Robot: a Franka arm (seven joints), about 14 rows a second.
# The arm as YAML. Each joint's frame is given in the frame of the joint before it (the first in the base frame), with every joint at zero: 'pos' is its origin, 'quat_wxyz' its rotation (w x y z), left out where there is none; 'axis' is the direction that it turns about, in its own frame. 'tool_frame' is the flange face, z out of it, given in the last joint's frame.
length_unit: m
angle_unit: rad
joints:
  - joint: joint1
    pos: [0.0, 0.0, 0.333]
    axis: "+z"
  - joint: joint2
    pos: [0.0, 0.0, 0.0]
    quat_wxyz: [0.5, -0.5, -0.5, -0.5]
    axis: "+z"
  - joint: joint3
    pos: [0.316, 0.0, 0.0]
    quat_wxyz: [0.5, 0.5, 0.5, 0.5]
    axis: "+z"
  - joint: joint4
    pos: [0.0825, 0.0, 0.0]
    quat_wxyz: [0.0, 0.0, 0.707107, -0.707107]
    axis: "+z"
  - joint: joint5
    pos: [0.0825, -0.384, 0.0]
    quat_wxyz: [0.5, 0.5, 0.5, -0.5]
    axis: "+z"
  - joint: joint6
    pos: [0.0, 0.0, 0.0]
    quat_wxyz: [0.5, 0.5, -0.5, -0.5]
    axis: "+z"
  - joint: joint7
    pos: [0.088, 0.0, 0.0]
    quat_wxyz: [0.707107, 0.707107, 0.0, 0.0]
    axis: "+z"
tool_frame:
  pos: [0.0, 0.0, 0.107]
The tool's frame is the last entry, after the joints.
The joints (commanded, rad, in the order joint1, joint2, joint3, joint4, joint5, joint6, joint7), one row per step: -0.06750 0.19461 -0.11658 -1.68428 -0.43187 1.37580 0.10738; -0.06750 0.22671 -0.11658 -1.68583 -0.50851 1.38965 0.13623; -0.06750 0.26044 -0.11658 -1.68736 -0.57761 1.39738 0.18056; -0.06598 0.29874 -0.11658 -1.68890 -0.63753 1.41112 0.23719; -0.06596 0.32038 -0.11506 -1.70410 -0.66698 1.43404 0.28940; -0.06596 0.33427 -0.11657 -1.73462 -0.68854 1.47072 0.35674; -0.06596 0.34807 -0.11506 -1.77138 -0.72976 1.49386 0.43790; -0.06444 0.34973 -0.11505 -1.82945 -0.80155 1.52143 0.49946; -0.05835 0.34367 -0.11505 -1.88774 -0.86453 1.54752 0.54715; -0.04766 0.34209 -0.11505 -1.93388 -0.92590 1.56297 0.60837; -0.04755 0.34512 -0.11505 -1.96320 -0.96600 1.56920 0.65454
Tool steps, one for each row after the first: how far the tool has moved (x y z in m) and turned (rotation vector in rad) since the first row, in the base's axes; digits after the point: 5 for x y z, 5 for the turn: 0.00550 -0.00847 -0.01405 -0.08450 0.02408 0.00864; 0.01025 -0.01580 -0.02929 -0.16944 0.04597 0.00497; 0.01624 -0.02092 -0.04760 -0.25150 0.05762 -0.00154; 0.01862 -0.02230 -0.06420 -0.29989 0.05380 -0.00984; 0.01799 -0.02357 -0.08305 -0.34497 0.03661 -0.02621; 0.01425 -0.02494 -0.10301 -0.41311 0.02967 -0.04219; 0.00569 -0.02760 -0.12211 -0.49012 0.03485 -0.01953; -0.00327 -0.02639 -0.13728 -0.54887 0.03634 0.01518; -0.00991 -0.02295 -0.14995 -0.61525 0.02714 0.04285; -0.01592 -0.02438 -0.15985 -0.66130 0.02370 0.05221
